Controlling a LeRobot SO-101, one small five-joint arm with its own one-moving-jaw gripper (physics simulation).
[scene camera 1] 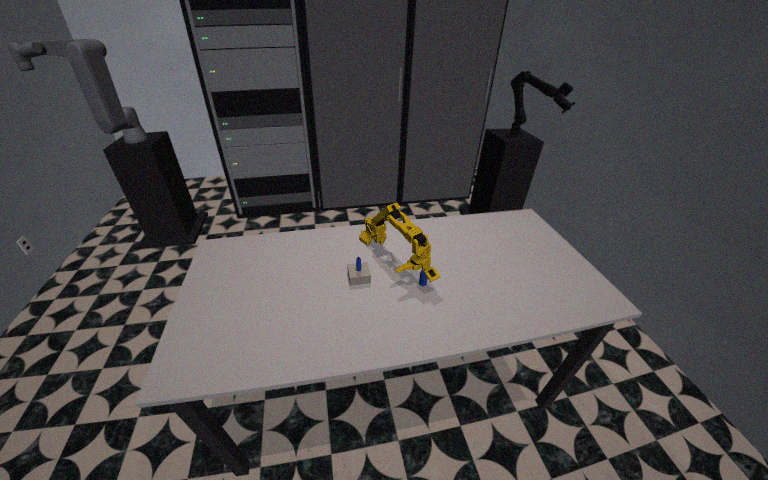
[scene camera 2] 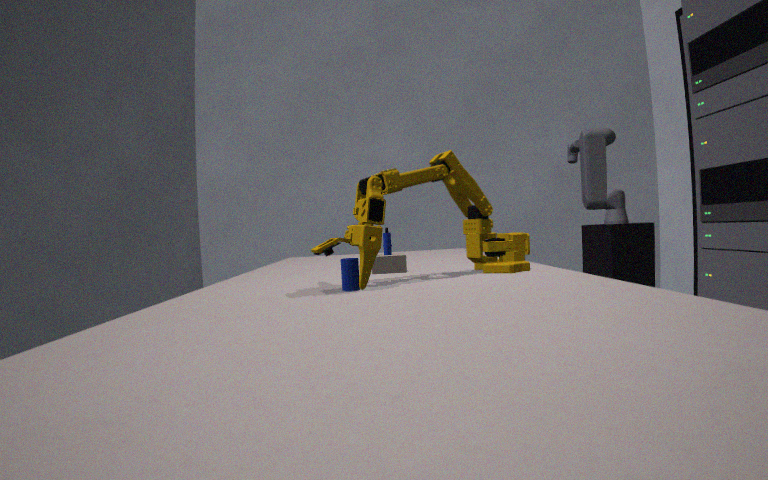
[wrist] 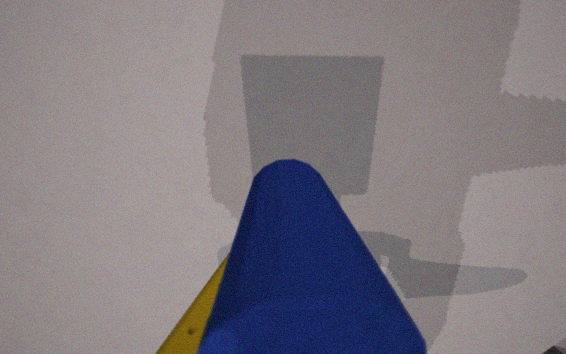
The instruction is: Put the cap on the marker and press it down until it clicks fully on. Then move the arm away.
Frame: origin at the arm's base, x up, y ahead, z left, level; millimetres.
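Where they show: end effector, tool point: [scene camera 1: 422, 278] [scene camera 2: 361, 286] [wrist: 264, 238]; arm's base, origin of the base link: [scene camera 1: 373, 241] [scene camera 2: 491, 270].
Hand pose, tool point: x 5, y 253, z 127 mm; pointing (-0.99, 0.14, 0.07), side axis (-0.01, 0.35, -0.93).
Observation:
Things, the pixels of their centre, and the offset from my tool point. Level surfaces: height alone.
- blue cap, body centre: [wrist: 293, 240] [scene camera 2: 350, 274] [scene camera 1: 423, 278] dx +20, dy +17, dz -3 mm
- marker, body centre: [scene camera 2: 387, 241] [scene camera 1: 358, 263] dx +61, dy -53, dz -217 mm
- light grey block, body centre: [scene camera 2: 388, 263] [scene camera 1: 359, 273] dx +13, dy -53, dz -217 mm
- white table, its level: dx -5 mm
The blue cap [scene camera 1: 423, 278] [scene camera 2: 350, 274] [wrist: 305, 245] stands upright on the table. The marker [scene camera 1: 358, 264] [scene camera 2: 387, 243], a slim blue upright body with a dark tip, stands in a light grey block [scene camera 1: 359, 277] [scene camera 2: 390, 264]. My gripper [scene camera 1: 408, 275] [scene camera 2: 364, 280] is wide open and low at the cap, holding nothing. Its fixed jaw [scene camera 2: 368, 257] [wrist: 195, 320] points down close beside the cap, tip near the table; whether they touch is unclear. In the wrist view the cap hides that jaw's tip, and the moving jaw is swung out of the picture.
The yellow arm's base [scene camera 1: 372, 232] [scene camera 2: 504, 260] stands at the back of the white table [scene camera 1: 271, 333] [scene camera 2: 396, 384]. Beyond the table are a grey arm [scene camera 1: 93, 79] [scene camera 2: 593, 169] and a black arm [scene camera 1: 518, 96] on pedestals, and a server rack [scene camera 1: 257, 70].

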